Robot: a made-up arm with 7 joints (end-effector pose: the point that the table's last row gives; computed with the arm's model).
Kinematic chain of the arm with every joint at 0, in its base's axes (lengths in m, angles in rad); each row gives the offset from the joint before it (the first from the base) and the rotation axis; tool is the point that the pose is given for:
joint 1: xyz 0 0 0.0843 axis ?
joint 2: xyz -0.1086 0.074 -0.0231 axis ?
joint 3: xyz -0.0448 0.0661 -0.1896 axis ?
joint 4: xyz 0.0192 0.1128 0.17 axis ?
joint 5: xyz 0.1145 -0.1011 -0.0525 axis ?
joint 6: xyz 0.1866 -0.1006 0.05 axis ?
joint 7: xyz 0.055 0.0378 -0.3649 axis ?
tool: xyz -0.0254 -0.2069 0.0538
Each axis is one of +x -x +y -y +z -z.
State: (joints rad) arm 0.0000 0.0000 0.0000 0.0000 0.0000 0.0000 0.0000
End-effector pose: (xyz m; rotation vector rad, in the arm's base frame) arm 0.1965 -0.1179 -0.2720 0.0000 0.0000 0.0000
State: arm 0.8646 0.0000 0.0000 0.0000 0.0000 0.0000 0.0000
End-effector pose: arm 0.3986 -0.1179 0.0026 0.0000 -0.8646 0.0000
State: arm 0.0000 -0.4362 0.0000 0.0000 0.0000 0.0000 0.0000
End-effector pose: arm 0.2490 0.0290 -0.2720 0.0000 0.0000 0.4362
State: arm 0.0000 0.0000 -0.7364 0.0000 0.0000 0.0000 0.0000
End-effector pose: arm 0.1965 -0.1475 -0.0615 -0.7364 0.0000 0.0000
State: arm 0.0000 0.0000 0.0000 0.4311 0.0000 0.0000 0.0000
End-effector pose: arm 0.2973 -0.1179 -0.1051 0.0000 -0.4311 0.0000
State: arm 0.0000 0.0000 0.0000 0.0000 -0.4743 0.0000 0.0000
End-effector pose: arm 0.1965 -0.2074 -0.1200 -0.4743 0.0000 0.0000
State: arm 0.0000 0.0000 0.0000 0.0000 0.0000 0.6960 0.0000
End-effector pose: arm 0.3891 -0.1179 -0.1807 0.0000 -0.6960 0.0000
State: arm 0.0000 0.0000 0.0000 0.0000 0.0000 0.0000 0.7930
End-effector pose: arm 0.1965 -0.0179 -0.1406 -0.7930 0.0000 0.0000
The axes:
joint 1: -y
joint 2: -z
joint 3: +x
joint 4: -y
joint 5: +x
joint 6: -y
joint 7: -x

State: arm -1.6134 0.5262 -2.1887 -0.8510 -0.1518 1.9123 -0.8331
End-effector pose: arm 0.0667 -0.2629 -0.3449 -0.3280 1.7331 1.5085
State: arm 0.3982 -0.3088 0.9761 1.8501 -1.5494 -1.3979 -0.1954
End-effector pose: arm -0.2195 -0.0053 -0.2272 1.1348 0.1025 -1.1712
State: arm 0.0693 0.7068 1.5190 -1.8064 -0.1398 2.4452 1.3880
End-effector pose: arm 0.1131 0.2833 -0.1424 0.1747 -0.3265 -1.3191
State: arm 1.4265 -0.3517 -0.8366 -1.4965 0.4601 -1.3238 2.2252
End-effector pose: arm 0.2099 0.2530 -0.1837 -1.4644 1.0798 0.6998
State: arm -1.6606 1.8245 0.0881 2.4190 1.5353 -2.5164 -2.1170
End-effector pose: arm -0.0476 0.1423 0.6245 -0.0295 1.0402 -1.8258
